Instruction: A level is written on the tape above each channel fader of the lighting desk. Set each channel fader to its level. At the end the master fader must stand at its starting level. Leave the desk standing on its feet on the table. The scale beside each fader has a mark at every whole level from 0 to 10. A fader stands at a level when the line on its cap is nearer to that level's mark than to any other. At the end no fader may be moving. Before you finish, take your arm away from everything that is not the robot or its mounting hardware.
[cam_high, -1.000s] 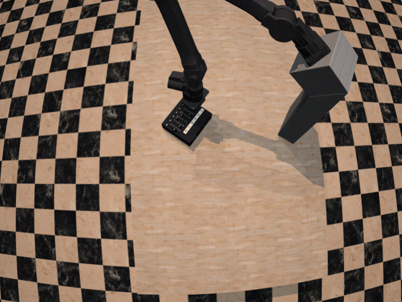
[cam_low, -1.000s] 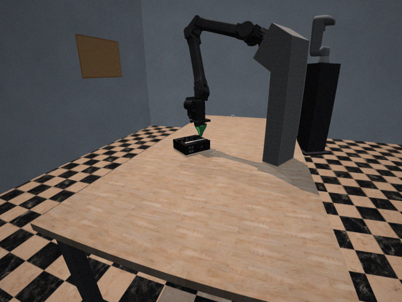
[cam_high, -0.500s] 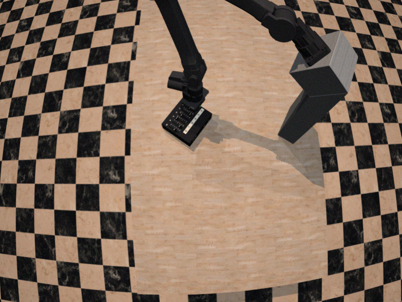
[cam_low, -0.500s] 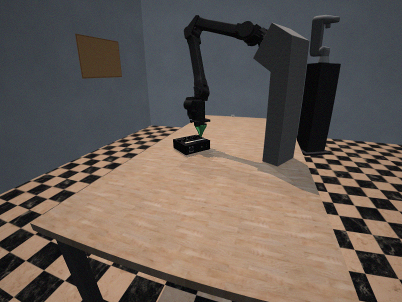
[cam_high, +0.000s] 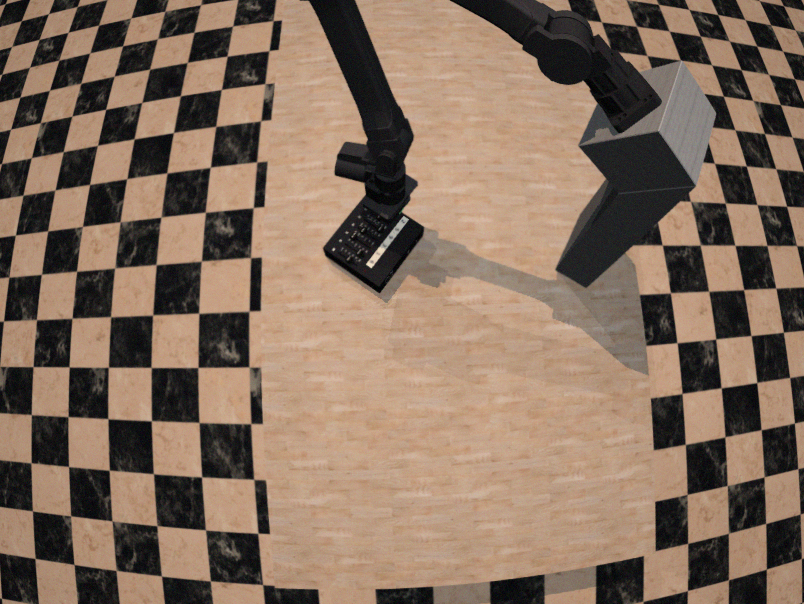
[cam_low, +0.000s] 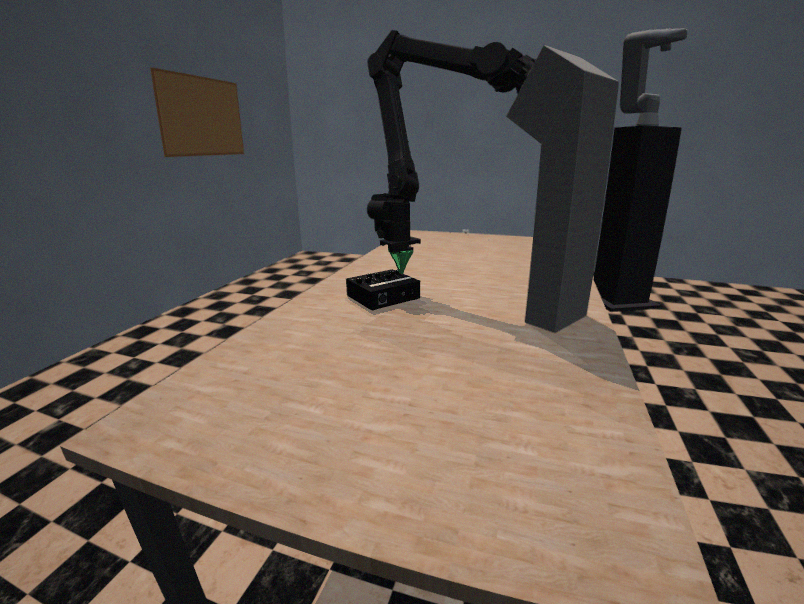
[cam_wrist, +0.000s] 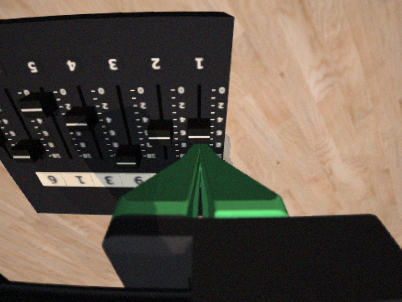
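The channel 2 fader cap lies 30 mm ahead of my hand. Round my hand: channel 3 fader cap (40 mm ahead, 20 mm to the left); then channel 4 fader cap (70 mm ahead, 10 mm to the left); then channel 5 fader cap (90 mm ahead, 10 mm to the left).
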